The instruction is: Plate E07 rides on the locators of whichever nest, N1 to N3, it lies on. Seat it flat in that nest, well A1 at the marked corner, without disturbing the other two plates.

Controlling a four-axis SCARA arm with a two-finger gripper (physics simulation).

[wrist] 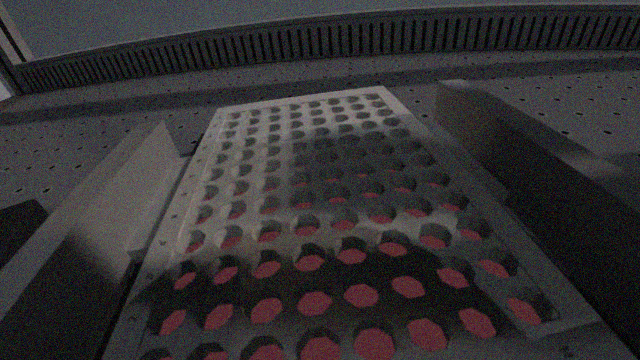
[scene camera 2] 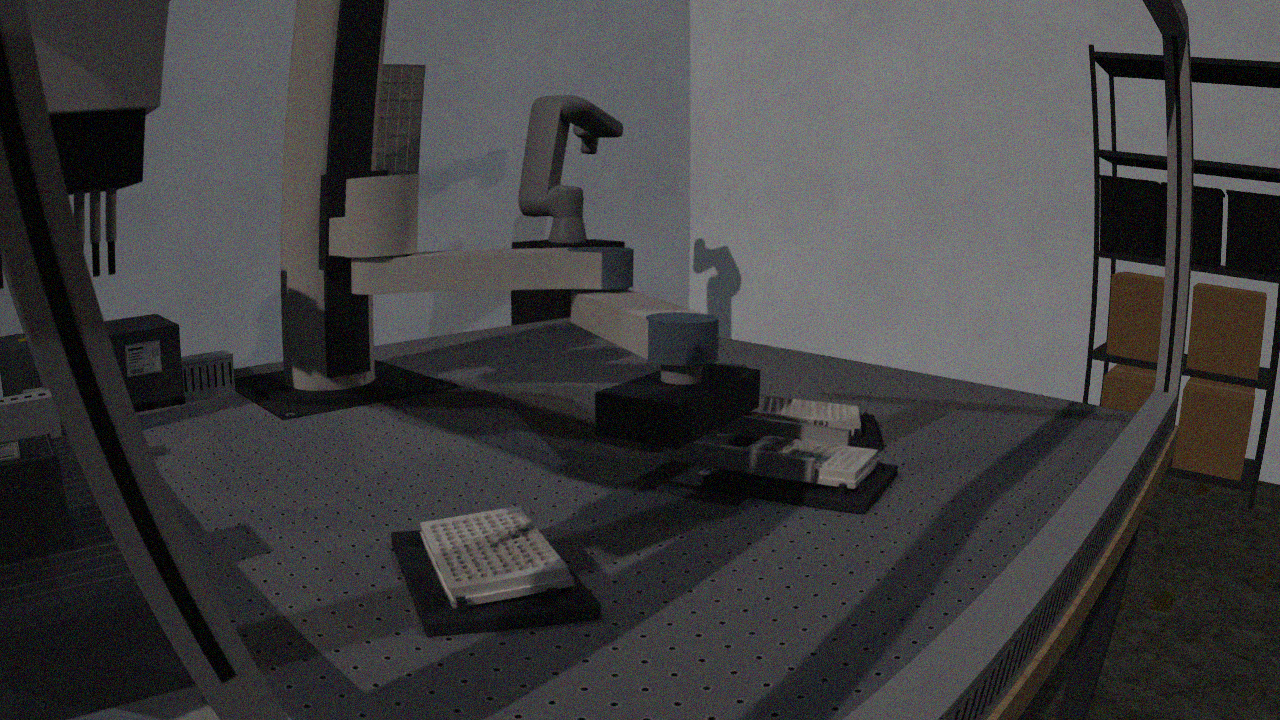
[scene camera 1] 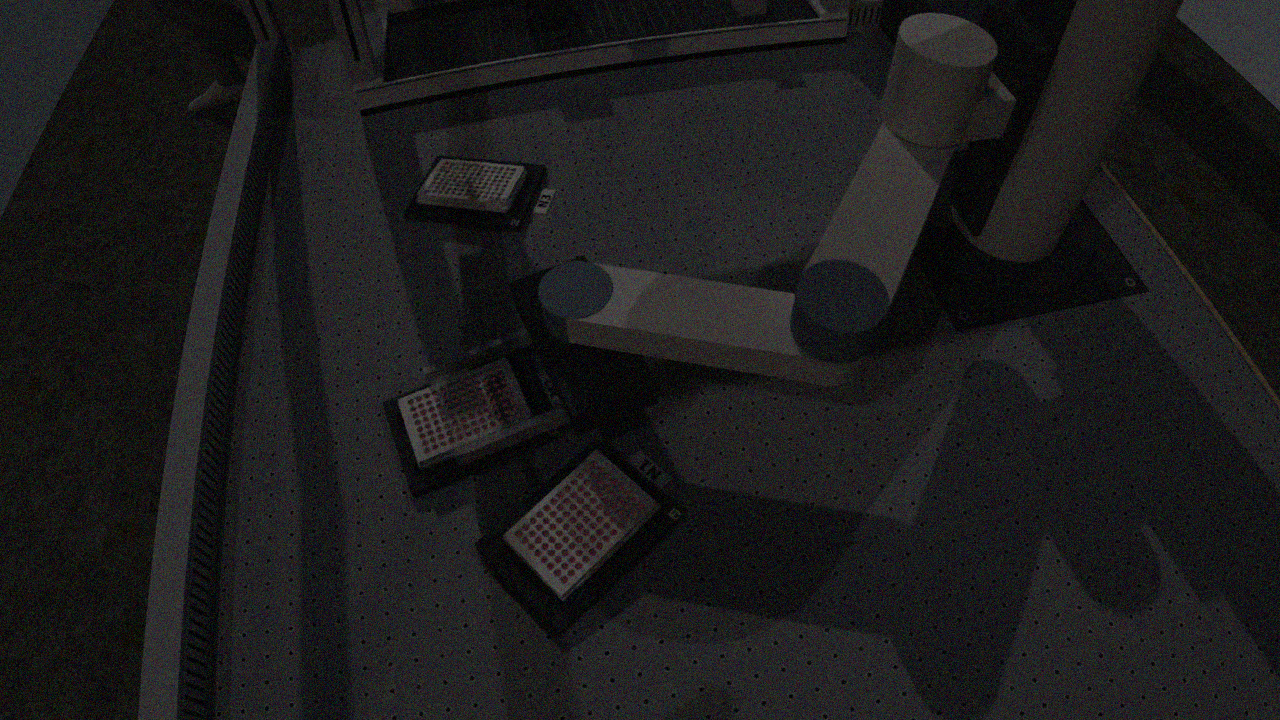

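A white 96-well plate with red wells (scene camera 1: 452,416) (scene camera 2: 848,467) (wrist: 310,200) lies low over the middle black nest (scene camera 1: 420,481) (scene camera 2: 868,498). My gripper (scene camera 1: 458,411) (wrist: 306,123) is shut on this plate, its fingers along the two long sides. In scene camera 2 the plate looks level and close to the nest. Whether it sits fully on its base is hidden, as are its label and the marked corner. A second plate (scene camera 1: 581,523) (scene camera 2: 810,413) is on nest N1 (scene camera 1: 554,617). A third plate (scene camera 1: 471,183) (scene camera 2: 492,550) is on nest N3 (scene camera 1: 519,214) (scene camera 2: 572,610), apart from my gripper.
The arm's outer link (scene camera 1: 689,313) reaches over from the column (scene camera 1: 1047,161) (scene camera 2: 304,197). The black gripper body (scene camera 2: 675,407) hangs beside the middle nest. N1 stands close to that nest. A slotted rail (scene camera 1: 214,447) (wrist: 350,37) runs along the table's edge.
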